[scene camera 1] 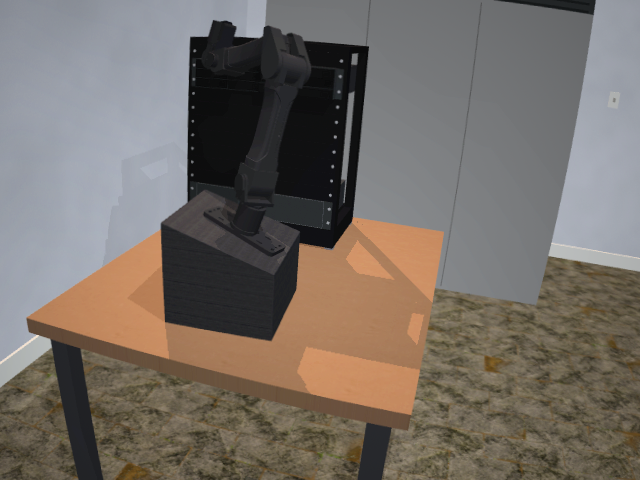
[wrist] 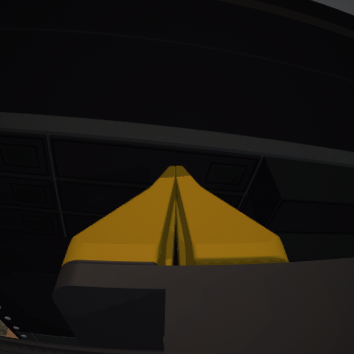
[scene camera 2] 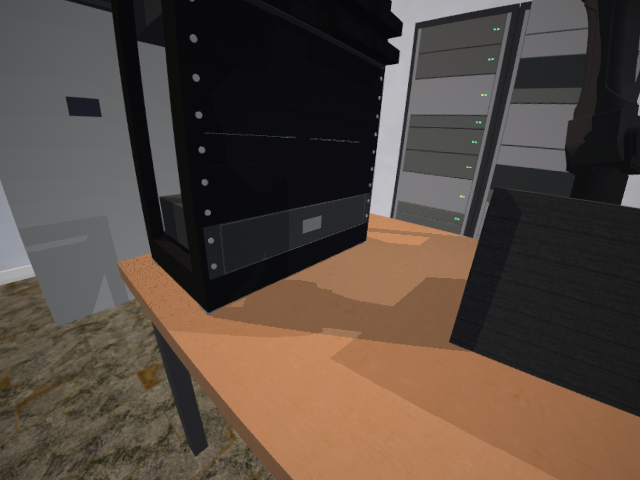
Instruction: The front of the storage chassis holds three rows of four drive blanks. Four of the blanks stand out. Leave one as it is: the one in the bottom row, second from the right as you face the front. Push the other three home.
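Frame: origin at the arm's base, x ahead, y left, z up, level; millimetres.
Seen in the pictures: gripper, fingertip midpoint: (wrist: 175,177); arm's base, link origin: (scene camera 1: 243,232) (scene camera 2: 588,222).
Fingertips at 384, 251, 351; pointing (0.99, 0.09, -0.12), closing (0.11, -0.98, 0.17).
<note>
Offsets run from my fingertips to a thing's top centre, as dx, dy, dz. Level surfaces: height alone.
The storage chassis (scene camera 1: 338,88) (wrist: 125,126) is mounted high in the rack. In the wrist view, three dark blanks (wrist: 20,155) (wrist: 29,192) (wrist: 37,222) of the left column sit about level with each other. My gripper (wrist: 175,177) is shut and empty, its yellow tips over the top-row blank {+73, +20, +5} (wrist: 115,155) second from the left; contact cannot be told. To the right, the third-column top blank {+62, -93, +5} (wrist: 320,182) stands out, its top and left side showing. Another lighter surface shows below it. The fingers and wrist body hide much of the lower rows. The gripper is hidden in scene camera 1.
The black rack (scene camera 1: 360,129) (scene camera 2: 178,155) stands on the wooden table {dz -549} (scene camera 1: 356,330) (scene camera 2: 289,372). A lower panel {+43, -41, -393} (scene camera 1: 302,210) (scene camera 2: 258,235) closes its bottom. The arm's dark base block (scene camera 1: 217,279) (scene camera 2: 558,289) stands in front. Server cabinets (scene camera 2: 454,93) are behind.
</note>
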